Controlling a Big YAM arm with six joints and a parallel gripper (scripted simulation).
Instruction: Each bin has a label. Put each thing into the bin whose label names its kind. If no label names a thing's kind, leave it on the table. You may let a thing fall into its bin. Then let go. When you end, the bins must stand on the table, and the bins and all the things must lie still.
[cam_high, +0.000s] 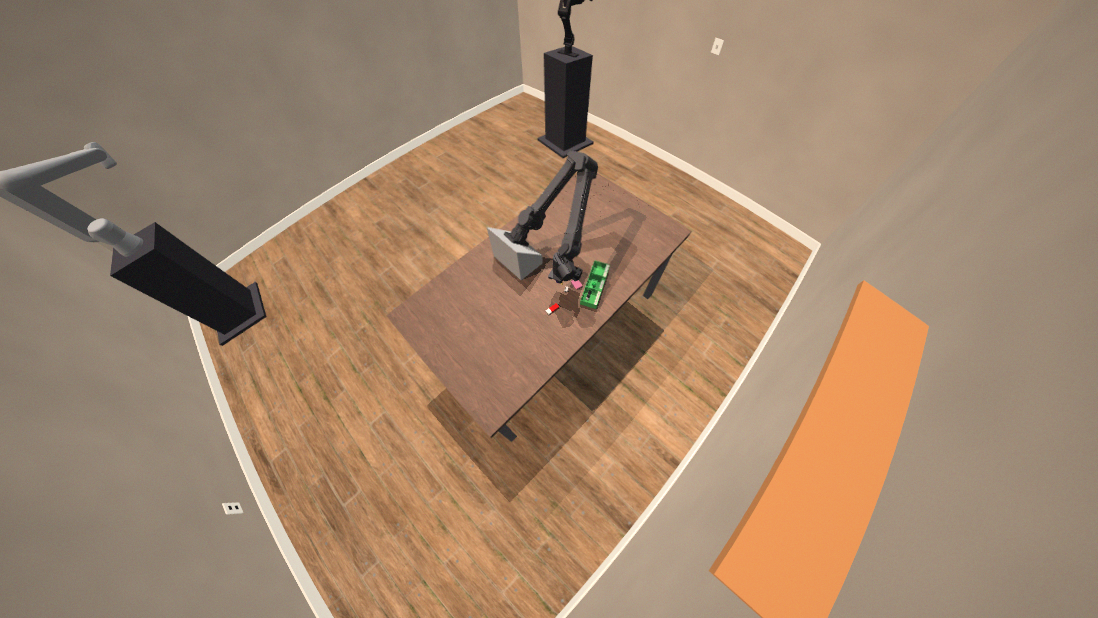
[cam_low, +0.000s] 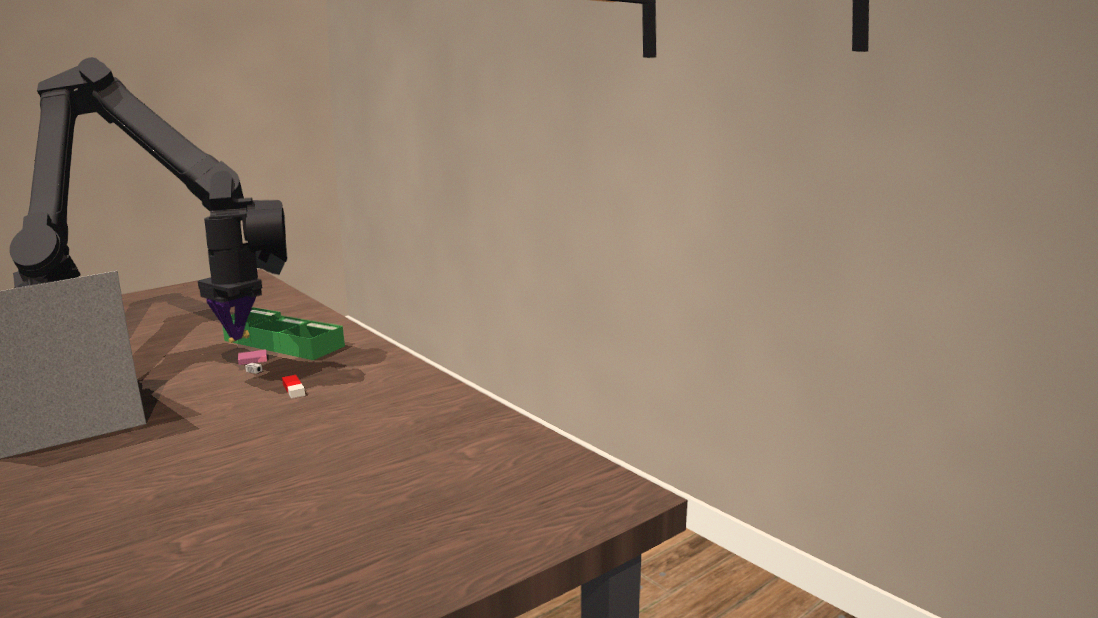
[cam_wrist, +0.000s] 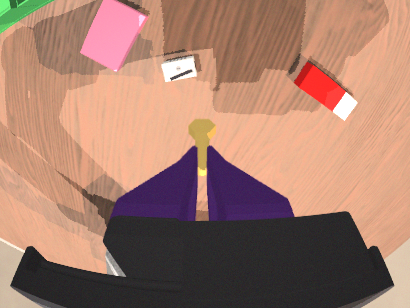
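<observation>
Right now my hand is 7 cm above the white piece, 3 cm to the right of it and 3 cm short of it. From my hand the other things lie so: pink pad 9 cm to the left, 7 cm below, 3 cm ahead; brass-coloured bolt 1 cm below, 1 cm ahead; red-and-white block 10 cm to the right, 7 cm below, 7 cm ahead.
</observation>
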